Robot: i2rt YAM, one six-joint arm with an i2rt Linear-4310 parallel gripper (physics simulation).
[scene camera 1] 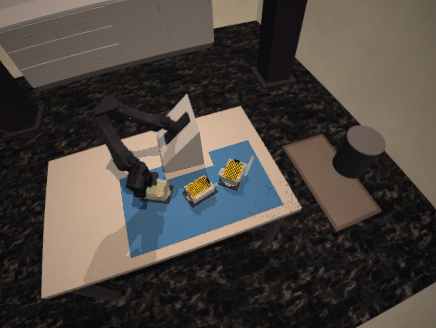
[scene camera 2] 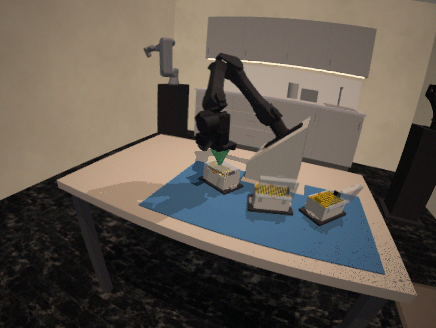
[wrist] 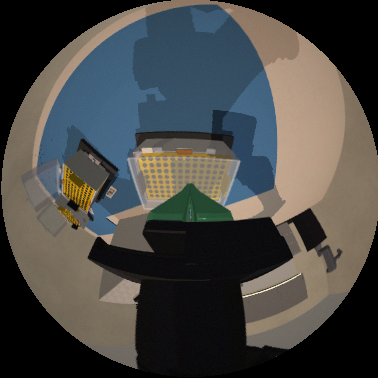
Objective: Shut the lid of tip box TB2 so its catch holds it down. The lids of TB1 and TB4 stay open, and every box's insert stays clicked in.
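Where they show: gripper, fingertip midpoint: (scene camera 1: 151,186) (scene camera 2: 220,164) (wrist: 189,187); arm's base, link origin: (scene camera 1: 177,128) (scene camera 2: 284,136).
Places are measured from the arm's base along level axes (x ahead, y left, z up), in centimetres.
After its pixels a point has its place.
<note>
The box beneath my gripper, taken as TB2 (scene camera 1: 161,192) (scene camera 2: 220,179) {y -16.6, x 30.4, z -13.2 cm} (wrist: 200,145) {y -22.3, x 27.9, z -13.7 cm}, has its clear lid (scene camera 2: 231,170) {y -13.8, x 27.1, z -10.0 cm} (wrist: 170,175) {y -18.2, x 27.2, z -10.0 cm} lowered over the yellow insert. The lid's catch-side edge looks a little raised in the wrist view; whether the catch holds is unclear. My gripper (scene camera 2: 220,163) {y -19.6, x 24.8, z -10.0 cm} (wrist: 189,187) {y -19.6, x 24.8, z -10.0 cm} is shut and empty, its green tips over the lid; contact cannot be told. The middle box (scene camera 1: 200,189) (scene camera 2: 271,201) {y 4.2, x 35.1, z -13.5 cm} (wrist: 82,172) {y -2.4, x 32.8, z -12.9 cm} and right box (scene camera 1: 232,172) (scene camera 2: 325,208) {y 22.6, x 34.0, z -11.0 cm} stand with lids open and yellow inserts seated. Their labels are too small to read surely.
A pale slanted panel (scene camera 1: 186,142) {y 2.8, x 12.9, z 2.4 cm} (scene camera 2: 280,157) {y 1.7, x 13.9, z -5.4 cm} stands behind the boxes, beside the arm. The boxes stand on dark bases on a blue mat (scene camera 1: 175,227) {y -12.7, x 46.1, z -17.7 cm} (scene camera 2: 240,220) {y -2.8, x 44.5, z -17.7 cm} (wrist: 100,100) {y -10.6, x 41.2, z -17.7 cm}. The right box's open lid (scene camera 1: 248,165) {y 28.8, x 31.5, z -3.2 cm} (scene camera 2: 353,191) {y 29.2, x 32.2, z -4.2 cm} leans outward.
</note>
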